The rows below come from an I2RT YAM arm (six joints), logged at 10 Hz.
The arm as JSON. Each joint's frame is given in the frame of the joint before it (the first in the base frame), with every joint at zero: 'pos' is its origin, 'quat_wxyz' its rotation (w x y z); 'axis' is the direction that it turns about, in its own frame. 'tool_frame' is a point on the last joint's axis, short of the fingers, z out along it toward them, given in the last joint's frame.
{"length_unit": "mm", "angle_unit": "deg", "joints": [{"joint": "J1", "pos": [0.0, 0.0, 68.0], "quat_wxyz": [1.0, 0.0, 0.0, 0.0], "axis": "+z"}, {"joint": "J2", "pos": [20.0, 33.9, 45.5], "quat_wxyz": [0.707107, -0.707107, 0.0, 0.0], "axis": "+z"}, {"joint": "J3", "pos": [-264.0, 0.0, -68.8], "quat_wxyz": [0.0, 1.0, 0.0, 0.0], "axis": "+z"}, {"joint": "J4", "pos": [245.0, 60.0, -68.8], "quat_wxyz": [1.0, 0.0, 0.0, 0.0], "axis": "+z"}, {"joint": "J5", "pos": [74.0, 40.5, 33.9], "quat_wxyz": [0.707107, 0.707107, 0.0, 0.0], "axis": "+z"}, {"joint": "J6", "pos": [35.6, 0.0, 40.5], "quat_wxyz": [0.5, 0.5, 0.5, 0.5], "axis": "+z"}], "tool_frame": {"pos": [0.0, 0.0, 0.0], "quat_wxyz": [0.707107, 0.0, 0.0, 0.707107]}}
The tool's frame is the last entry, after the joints.
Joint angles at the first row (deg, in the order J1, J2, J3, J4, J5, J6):
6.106, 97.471, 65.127, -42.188, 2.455, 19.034
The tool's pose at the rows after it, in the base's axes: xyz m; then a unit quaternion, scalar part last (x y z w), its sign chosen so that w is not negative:
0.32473 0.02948 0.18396 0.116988 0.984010 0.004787 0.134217
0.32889 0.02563 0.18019 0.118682 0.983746 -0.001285 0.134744
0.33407 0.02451 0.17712 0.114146 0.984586 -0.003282 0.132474
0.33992 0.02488 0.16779 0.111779 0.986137 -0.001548 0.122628
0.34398 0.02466 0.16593 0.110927 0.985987 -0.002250 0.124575
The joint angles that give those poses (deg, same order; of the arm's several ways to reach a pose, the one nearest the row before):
5.483, 98.665, 65.259, -41.391, 2.707, 18.681
4.806, 99.762, 65.643, -40.727, 3.243, 18.132
4.544, 101.142, 66.590, -40.567, 3.279, 17.342
4.481, 103.459, 67.311, -40.043, 2.823, 17.073
4.401, 104.362, 67.978, -39.594, 2.911, 16.881

